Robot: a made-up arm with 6 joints.
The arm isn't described. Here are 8 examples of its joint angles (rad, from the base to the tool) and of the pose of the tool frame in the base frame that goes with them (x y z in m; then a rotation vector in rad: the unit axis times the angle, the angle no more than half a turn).
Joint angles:
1: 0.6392 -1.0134 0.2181 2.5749 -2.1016 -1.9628
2: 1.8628 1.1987 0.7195 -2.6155 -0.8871 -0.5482
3: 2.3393 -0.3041 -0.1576 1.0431 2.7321 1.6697
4: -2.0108 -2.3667 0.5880 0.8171 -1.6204 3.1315
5: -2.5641 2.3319 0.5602 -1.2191 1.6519 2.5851
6: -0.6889 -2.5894 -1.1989 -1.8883 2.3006 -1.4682
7: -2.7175 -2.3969 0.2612 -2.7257 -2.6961 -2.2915
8: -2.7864 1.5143 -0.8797 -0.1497 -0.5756 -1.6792
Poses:
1: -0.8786 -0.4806 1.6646 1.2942 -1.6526 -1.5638
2: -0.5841 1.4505 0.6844 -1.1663 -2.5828 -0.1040
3: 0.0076 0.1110 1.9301 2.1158 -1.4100 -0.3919
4: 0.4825 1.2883 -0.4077 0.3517 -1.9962 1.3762
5: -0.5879 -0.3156 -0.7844 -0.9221 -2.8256 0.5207
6: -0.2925 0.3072 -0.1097 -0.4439 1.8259 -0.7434
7: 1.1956 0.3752 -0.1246 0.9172 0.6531 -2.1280
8: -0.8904 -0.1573 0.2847 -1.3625 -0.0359 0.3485
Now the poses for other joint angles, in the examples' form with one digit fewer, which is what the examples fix.
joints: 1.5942 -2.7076 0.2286 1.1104 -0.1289 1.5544
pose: 0.097 -1.024 -0.668 0.183 -0.526 -1.336
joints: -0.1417 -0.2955 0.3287 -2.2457 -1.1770 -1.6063
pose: 0.109 0.088 1.898 -2.174 -1.611 -1.231
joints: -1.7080 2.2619 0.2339 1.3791 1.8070 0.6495
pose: -0.154 -0.890 -0.781 -0.221 -0.086 -0.423
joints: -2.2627 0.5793 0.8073 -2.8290 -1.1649 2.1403
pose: -0.623 -0.996 1.631 -0.842 -1.005 -1.154
